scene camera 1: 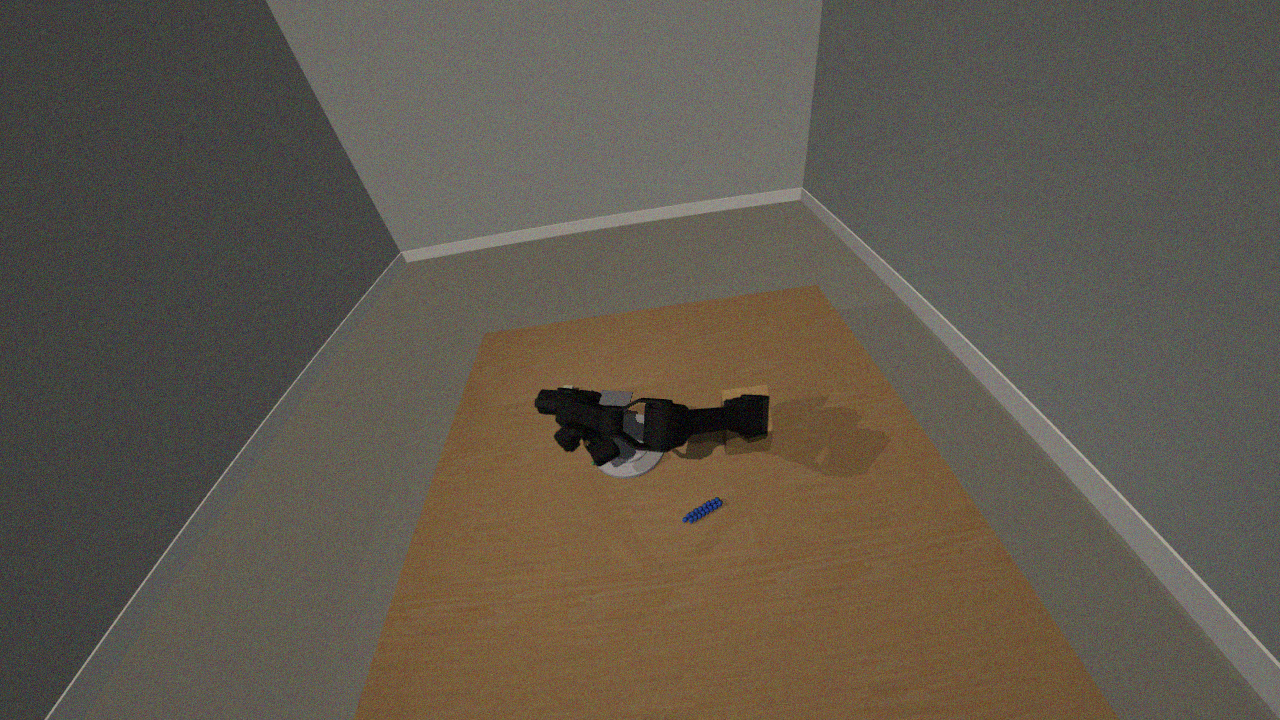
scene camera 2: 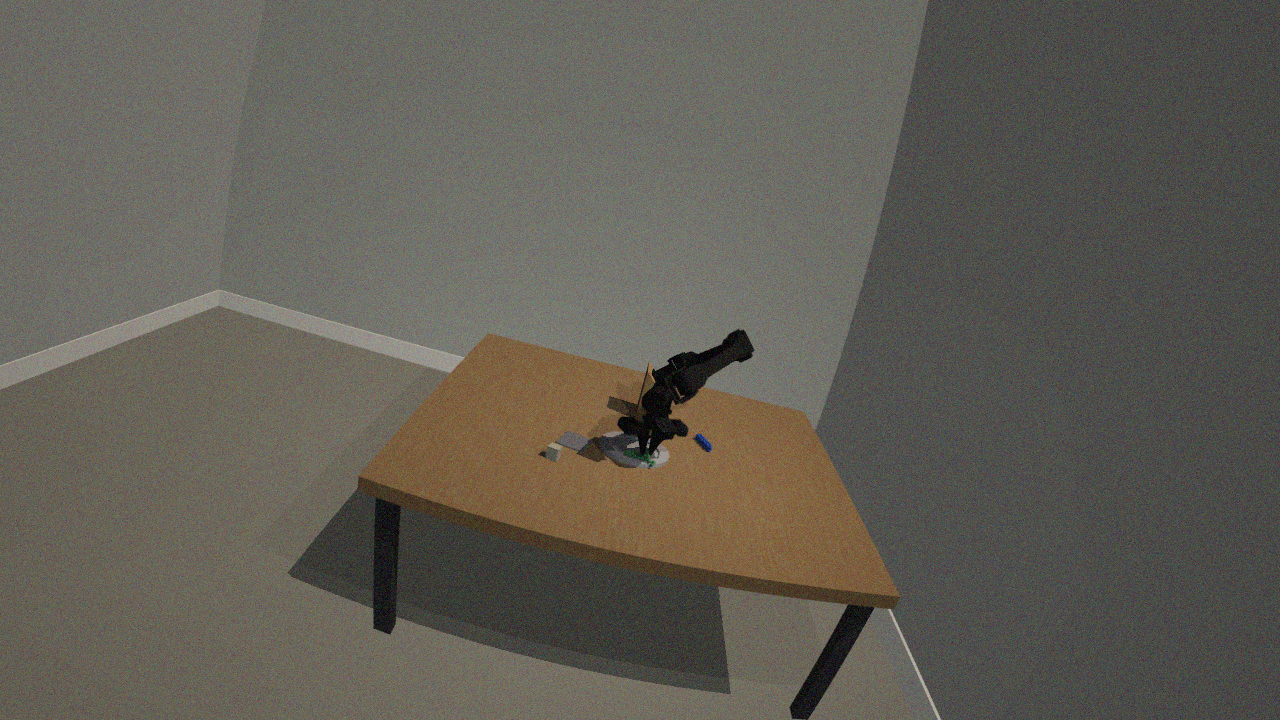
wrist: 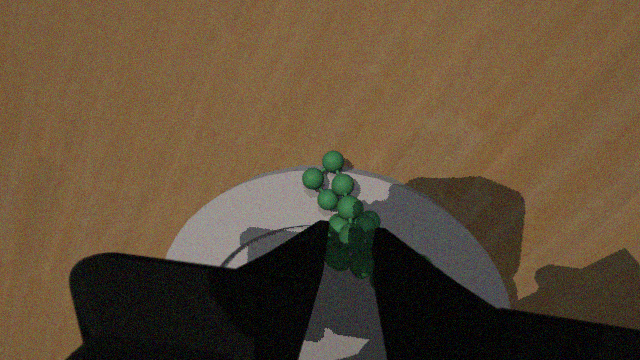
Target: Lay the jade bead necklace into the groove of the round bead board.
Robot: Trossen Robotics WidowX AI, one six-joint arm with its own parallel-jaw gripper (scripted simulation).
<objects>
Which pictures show the gripper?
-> Scene camera 1, scene camera 2 and the wrist view: all of them.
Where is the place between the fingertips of the gripper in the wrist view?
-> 350, 234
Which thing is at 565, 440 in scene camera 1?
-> The gripper.
</objects>
